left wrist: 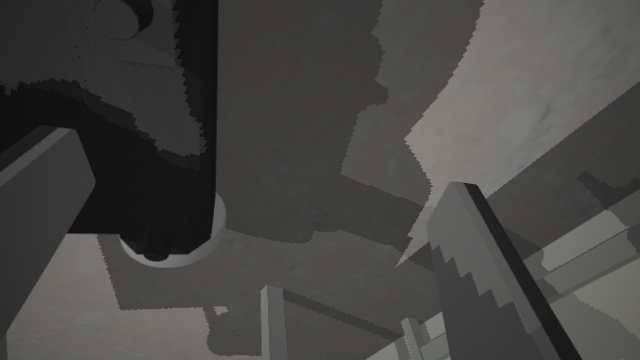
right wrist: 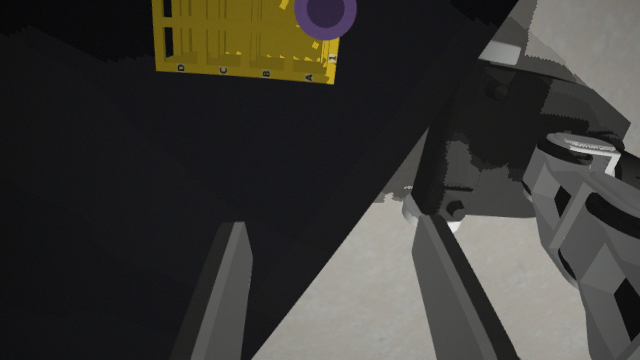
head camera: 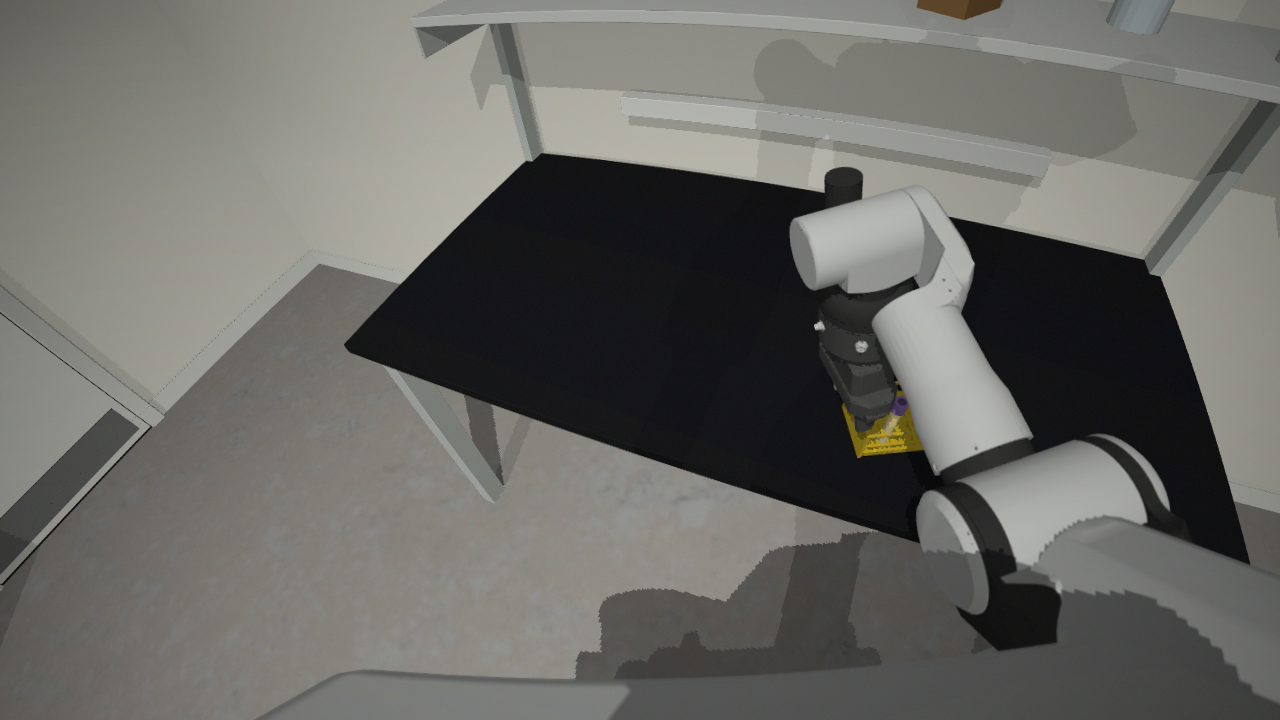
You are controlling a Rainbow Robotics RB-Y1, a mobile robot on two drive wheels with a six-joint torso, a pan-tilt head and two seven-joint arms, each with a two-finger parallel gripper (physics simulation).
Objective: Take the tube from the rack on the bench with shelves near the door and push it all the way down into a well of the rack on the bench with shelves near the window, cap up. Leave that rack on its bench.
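Places are measured from the robot's base along level axes (x ahead, y left, z up), in centimetres.
Pixels of known places: left gripper, between the fingertips: [left wrist: 270,181]; right gripper, between the fingertips: [right wrist: 332,237] [head camera: 852,406]; robot's base, origin of its link: [right wrist: 442,127].
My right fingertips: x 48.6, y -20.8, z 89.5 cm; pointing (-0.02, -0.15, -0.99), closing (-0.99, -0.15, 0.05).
For each thing: its top centre in the pictures, then the offset to it from my right fingertips. "*": a spot on its surface instead. Level surfaces: height alone.
- yellow rack, centre of its top: [head camera: 924,404] dy -13.7, dx +4.4, dz -7.6 cm
- black bench, height of its surface: dz -13.3 cm
- purple-capped tube, centre of its top: [right wrist: 325,8] [head camera: 902,401] dy -7.3, dx +1.1, dz -1.4 cm
- orange-brown box, a spot on its surface: [head camera: 959,7] * dy -20.7, dx +40.7, dz +33.8 cm
- grey cylinder, a spot on its surface: [head camera: 1138,13] * dy -45.1, dx +36.4, dz +34.8 cm
- bench leg, a spot on its surface: [head camera: 447,438] * dy +79.9, dx +30.1, dz -50.6 cm
A yellow rack [head camera: 861,447] [right wrist: 245,75] with lettered columns stands near the front edge of the black bench [head camera: 581,313] [right wrist: 125,200]. A purple-capped tube [head camera: 898,407] [right wrist: 325,10] stands in it, cap up, near the corner marked A and 1 in the right wrist view. The frames do not show which of the two benches this is. My right gripper [head camera: 863,428] [right wrist: 332,237] is open and empty, pointing down beside the rack; the tube is not between its fingers. My left gripper [left wrist: 270,181] is open and empty over the floor.
A shelf [head camera: 716,26] above the bench's back carries an orange-brown box [head camera: 959,7] and a grey cylinder [head camera: 1138,13]. A pale rail [head camera: 832,134] runs along the wall below it. A bench leg [head camera: 447,438] stands at the left. My base [right wrist: 495,150] is close to the bench's front edge.
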